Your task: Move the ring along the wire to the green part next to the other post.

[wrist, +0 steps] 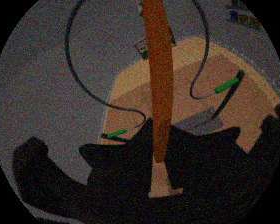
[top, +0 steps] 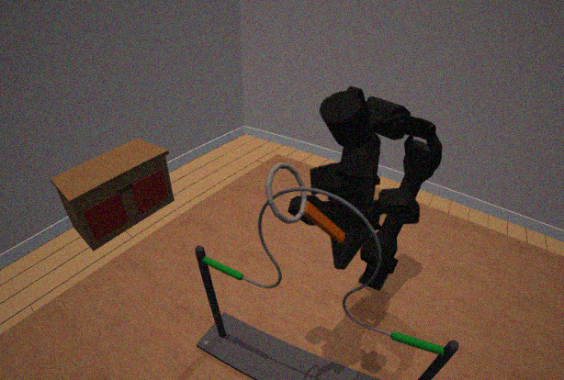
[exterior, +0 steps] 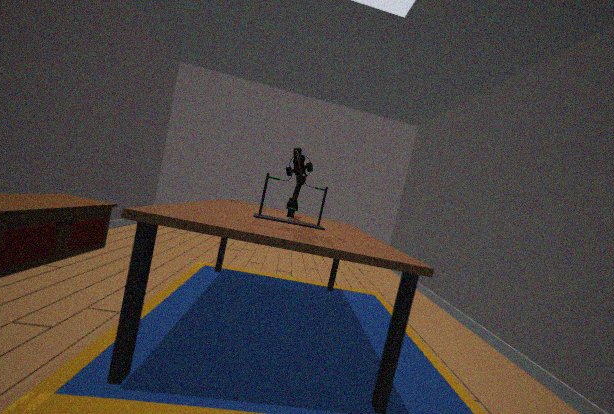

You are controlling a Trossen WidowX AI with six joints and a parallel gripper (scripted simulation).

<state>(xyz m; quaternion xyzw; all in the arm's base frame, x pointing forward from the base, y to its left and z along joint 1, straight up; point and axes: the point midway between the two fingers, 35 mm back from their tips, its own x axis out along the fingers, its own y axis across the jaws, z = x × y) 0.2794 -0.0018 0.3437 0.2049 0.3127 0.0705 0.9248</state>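
Right now the ring with orange handle is 1 cm ahead of my gripper tip, 4 cm to the right of it and 8 cm above it.
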